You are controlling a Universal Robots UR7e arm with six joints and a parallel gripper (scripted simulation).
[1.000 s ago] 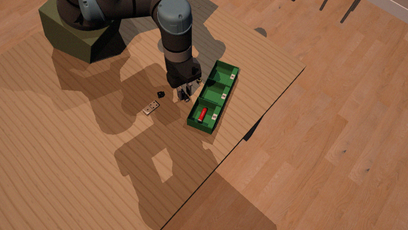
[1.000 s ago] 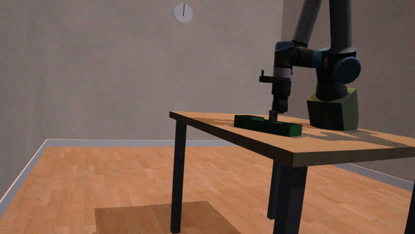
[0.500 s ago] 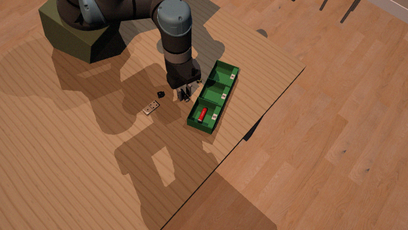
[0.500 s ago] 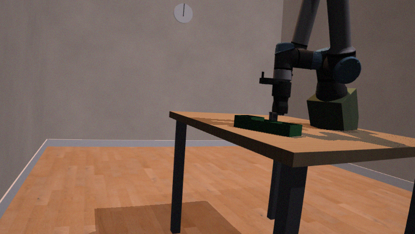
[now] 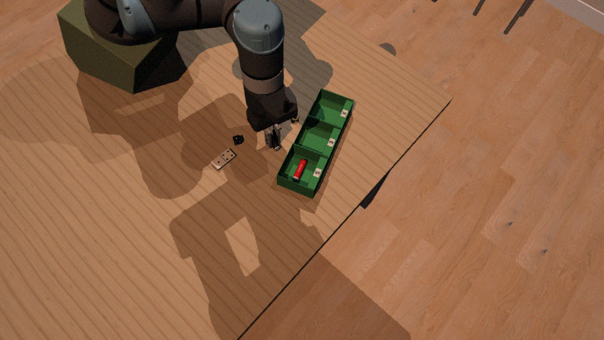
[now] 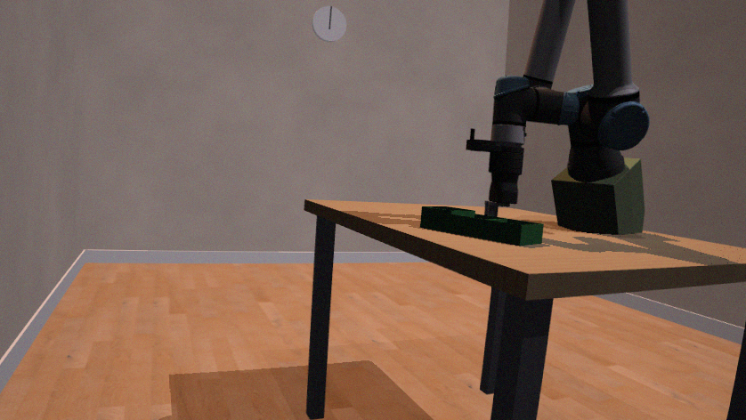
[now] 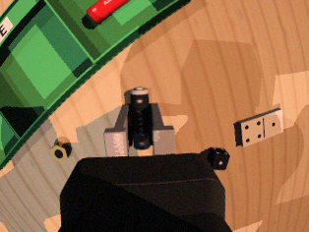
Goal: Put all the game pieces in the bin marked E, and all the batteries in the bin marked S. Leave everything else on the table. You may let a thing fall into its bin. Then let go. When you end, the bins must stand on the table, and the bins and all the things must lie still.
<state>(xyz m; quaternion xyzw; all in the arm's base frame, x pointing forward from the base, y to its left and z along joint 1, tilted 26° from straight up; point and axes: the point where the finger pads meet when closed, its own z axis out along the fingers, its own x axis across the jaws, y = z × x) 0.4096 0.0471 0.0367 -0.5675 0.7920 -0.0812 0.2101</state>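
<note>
Right now my hand is 10 cm short of the red battery, 1 cm to the left of it and 1 cm above it. Round my hand: brass nut 1 cm behind, 8 cm to the left, 2 cm below; black battery 1 cm below; black die 6 cm behind, 5 cm to the right, 1 cm below.
</note>
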